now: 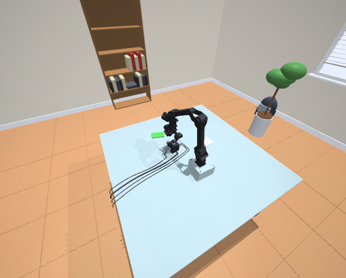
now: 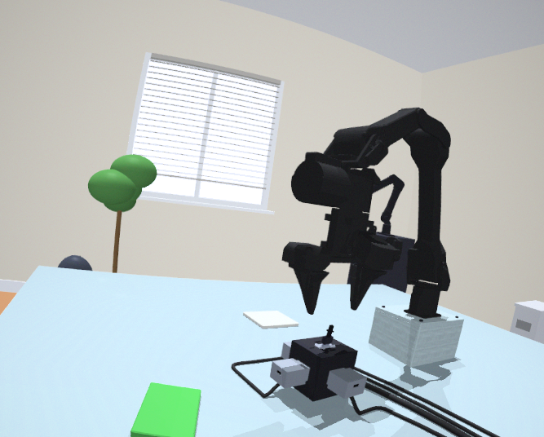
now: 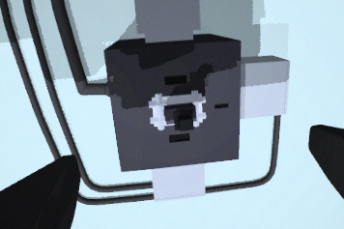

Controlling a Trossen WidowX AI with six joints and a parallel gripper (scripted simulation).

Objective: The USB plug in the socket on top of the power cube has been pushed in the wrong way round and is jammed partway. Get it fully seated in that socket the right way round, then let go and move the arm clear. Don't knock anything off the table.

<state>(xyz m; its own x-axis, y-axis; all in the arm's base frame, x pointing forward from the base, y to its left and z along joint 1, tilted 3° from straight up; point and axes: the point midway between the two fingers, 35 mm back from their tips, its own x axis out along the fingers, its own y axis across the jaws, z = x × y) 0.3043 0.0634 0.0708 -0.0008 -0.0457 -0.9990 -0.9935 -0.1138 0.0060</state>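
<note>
My gripper tip is 4 cm above the grey USB plug. From my gripper tip the other things lie so: green block: 25 cm ahead, 13 cm below, 3 cm to the left; USB socket: 7 cm below; white flat pad: 34 cm to the right, 13 cm below, 8 cm behind.
</note>
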